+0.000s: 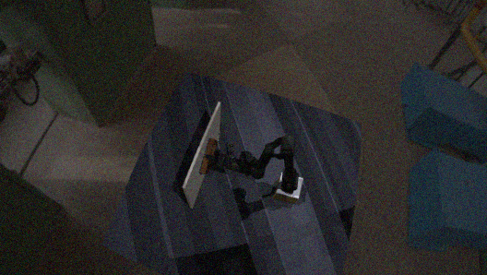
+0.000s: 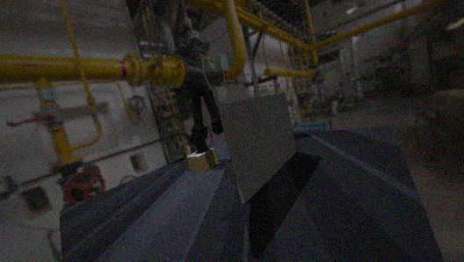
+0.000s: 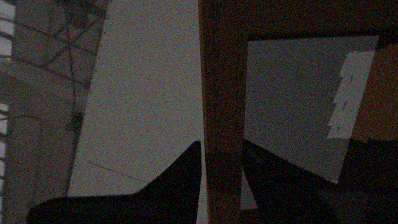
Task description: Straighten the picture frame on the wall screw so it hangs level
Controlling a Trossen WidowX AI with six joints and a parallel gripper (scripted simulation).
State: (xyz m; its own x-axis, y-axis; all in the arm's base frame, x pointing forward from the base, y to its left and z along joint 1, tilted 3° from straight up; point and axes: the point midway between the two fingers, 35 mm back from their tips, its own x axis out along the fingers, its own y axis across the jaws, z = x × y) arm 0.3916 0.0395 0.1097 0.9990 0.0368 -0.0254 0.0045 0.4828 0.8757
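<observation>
The picture frame is 5 cm below my gripper tip and 2 cm to the right of it. The rest, counted from my gripper tip: wall panel (6 cm below, 1 cm to the right, 1 cm ahead).
</observation>
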